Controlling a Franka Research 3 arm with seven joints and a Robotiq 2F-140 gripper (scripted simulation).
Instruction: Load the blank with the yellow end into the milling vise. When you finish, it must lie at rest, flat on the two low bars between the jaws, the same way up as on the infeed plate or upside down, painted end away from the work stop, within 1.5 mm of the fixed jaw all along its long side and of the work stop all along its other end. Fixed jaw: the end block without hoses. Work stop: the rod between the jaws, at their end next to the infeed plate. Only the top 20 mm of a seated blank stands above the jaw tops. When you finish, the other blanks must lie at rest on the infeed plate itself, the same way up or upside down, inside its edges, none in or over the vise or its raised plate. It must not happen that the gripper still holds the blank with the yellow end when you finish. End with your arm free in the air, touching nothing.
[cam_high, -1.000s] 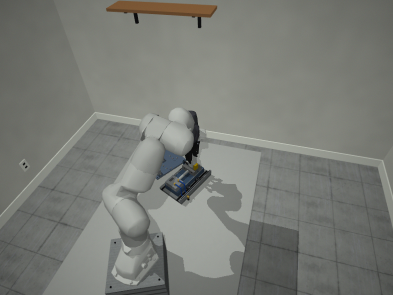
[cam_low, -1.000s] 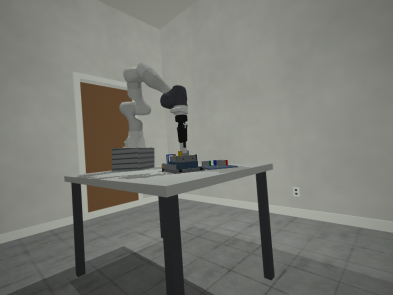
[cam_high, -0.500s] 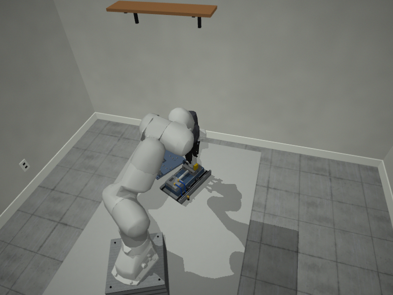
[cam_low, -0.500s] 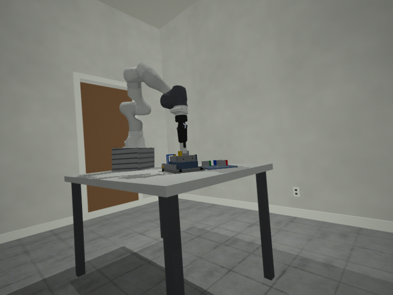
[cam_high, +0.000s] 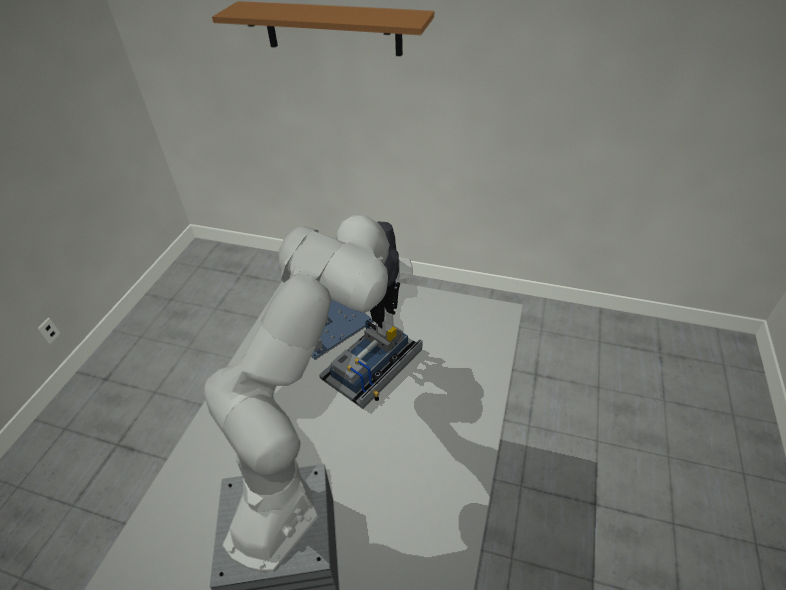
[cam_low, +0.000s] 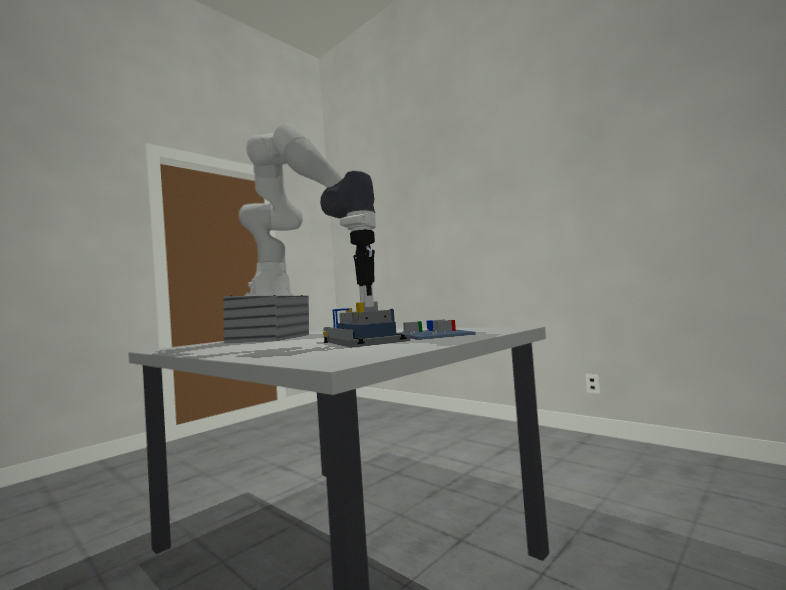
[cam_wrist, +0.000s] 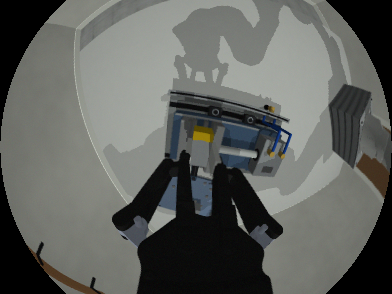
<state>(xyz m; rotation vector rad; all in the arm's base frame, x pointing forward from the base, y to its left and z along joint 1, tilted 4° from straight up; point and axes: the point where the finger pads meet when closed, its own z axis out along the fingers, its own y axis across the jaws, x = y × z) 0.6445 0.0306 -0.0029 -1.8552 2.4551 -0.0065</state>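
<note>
The yellow-ended blank is 4 cm below my hand. From my hand the other things lie so: milling vise: 10 cm below, 6 cm behind, 3 cm to the left; then green-ended blank: 24 cm to the left, 12 cm below, 7 cm behind; then work stop rod: 6 cm to the left, 5 cm below, 2 cm ahead.
</note>
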